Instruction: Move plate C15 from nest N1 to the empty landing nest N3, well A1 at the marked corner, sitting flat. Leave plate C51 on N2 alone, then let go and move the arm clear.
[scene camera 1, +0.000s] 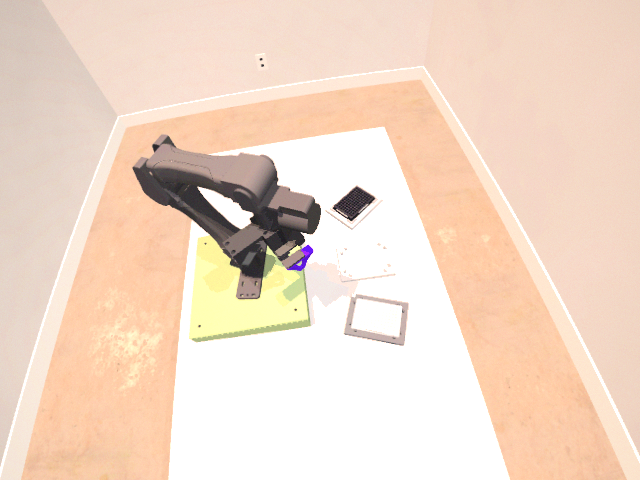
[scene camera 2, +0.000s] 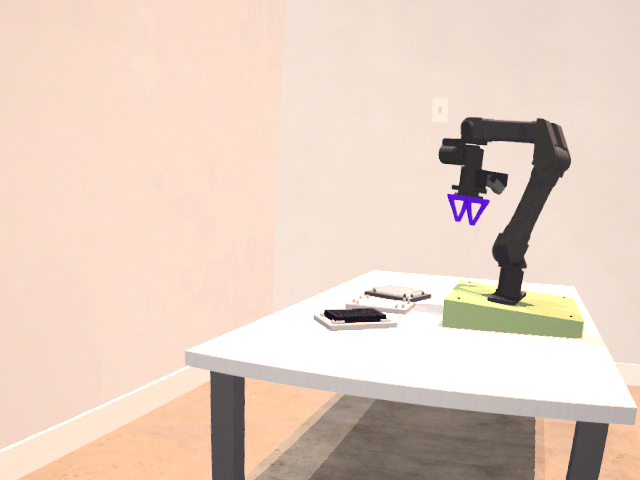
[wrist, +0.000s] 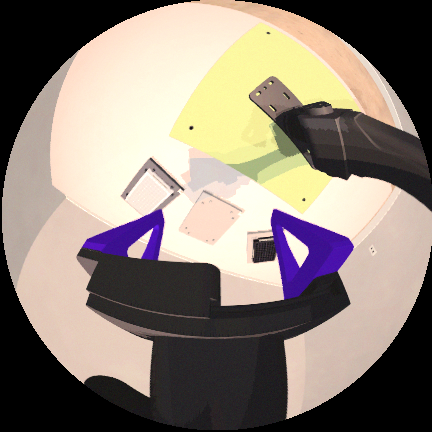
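My gripper (scene camera 1: 301, 259) (scene camera 2: 465, 222) (wrist: 217, 214) is open and empty, its purple fingers high above the table at the base's edge. A black plate (scene camera 1: 354, 202) (scene camera 2: 355, 314) (wrist: 263, 249) sits in a light nest (scene camera 1: 333, 212) (scene camera 2: 361, 326); a finger partly covers it in the wrist view. A white plate (scene camera 1: 376, 316) (scene camera 2: 395, 289) (wrist: 149, 191) sits in a dark grey nest (scene camera 1: 374, 338) (scene camera 2: 424, 296) (wrist: 140, 175). The empty pale nest (scene camera 1: 364, 263) (scene camera 2: 379, 305) (wrist: 210, 218) lies between them. No plate labels or corner mark can be read.
The yellow-green base block (scene camera 1: 248, 320) (scene camera 2: 511, 325) (wrist: 225, 115) carries the arm beside the row of nests. The white table (scene camera 1: 310, 403) (scene camera 2: 413, 361) (wrist: 110, 100) has an edge beyond the nests. The small pegs of the empty nest stand up near its corners.
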